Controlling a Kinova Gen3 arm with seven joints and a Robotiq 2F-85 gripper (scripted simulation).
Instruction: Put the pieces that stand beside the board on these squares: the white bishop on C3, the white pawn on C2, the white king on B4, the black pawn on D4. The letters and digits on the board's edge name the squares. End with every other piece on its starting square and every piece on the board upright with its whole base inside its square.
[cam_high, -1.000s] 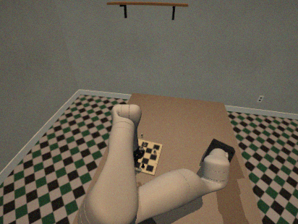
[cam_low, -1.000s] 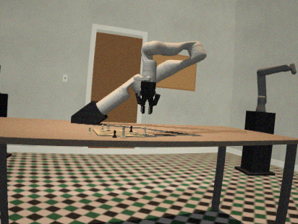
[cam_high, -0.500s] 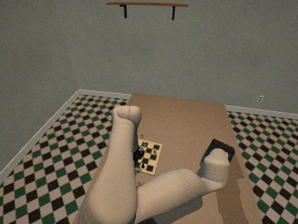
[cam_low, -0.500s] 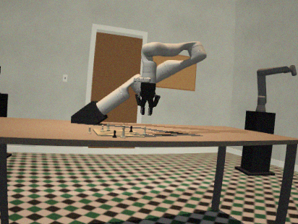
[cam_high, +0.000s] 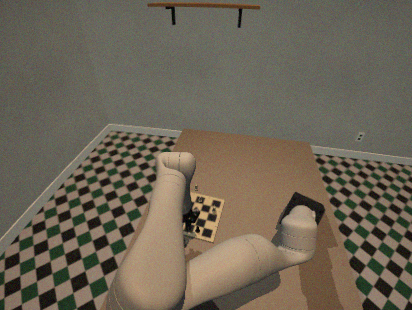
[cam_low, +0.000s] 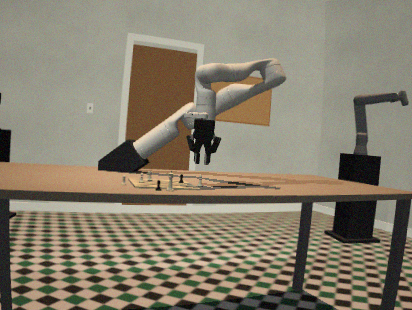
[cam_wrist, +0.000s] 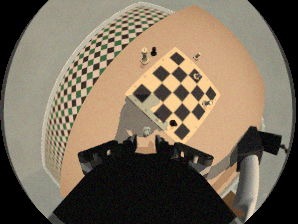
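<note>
The chessboard lies 140 mm to the right of my hand, 100 mm below it and 20 mm ahead of it.
</note>
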